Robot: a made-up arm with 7 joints.
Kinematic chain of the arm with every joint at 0, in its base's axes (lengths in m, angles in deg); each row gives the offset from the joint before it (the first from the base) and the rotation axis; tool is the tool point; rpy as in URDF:
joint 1: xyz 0 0 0.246 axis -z
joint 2: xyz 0 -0.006 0.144 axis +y
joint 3: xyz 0 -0.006 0.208 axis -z
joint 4: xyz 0 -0.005 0.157 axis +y
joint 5: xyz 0 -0.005 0.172 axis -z
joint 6: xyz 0 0 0.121 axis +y
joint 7: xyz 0 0 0.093 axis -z
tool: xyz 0 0 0 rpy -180 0 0
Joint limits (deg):
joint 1: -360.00..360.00
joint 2: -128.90..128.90
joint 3: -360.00..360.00
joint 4: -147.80..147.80
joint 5: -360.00..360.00
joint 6: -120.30..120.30
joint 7: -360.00..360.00
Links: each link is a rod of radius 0.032 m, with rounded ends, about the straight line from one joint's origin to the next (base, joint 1, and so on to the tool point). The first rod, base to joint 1, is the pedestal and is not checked.
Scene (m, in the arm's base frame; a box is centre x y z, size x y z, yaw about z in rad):
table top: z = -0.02
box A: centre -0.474 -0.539 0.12 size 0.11 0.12 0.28 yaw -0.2
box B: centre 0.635 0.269 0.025 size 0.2 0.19 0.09 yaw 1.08
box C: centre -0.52 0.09 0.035 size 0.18 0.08 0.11 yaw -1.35
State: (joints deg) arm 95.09 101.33 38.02 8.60 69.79 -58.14 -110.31
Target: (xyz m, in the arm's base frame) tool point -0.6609 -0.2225 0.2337
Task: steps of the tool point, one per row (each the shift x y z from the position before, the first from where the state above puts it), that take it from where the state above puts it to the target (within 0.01 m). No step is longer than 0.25 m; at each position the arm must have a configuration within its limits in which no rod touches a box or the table.
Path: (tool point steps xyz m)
1: -0.1541 0.0074 0.0647
2: -0.1495 0.0482 0.0673
3: -0.1334 0.0868 0.0691
4: -0.1189 0.1430 -0.0821
5: -0.0680 0.1735 -0.0788

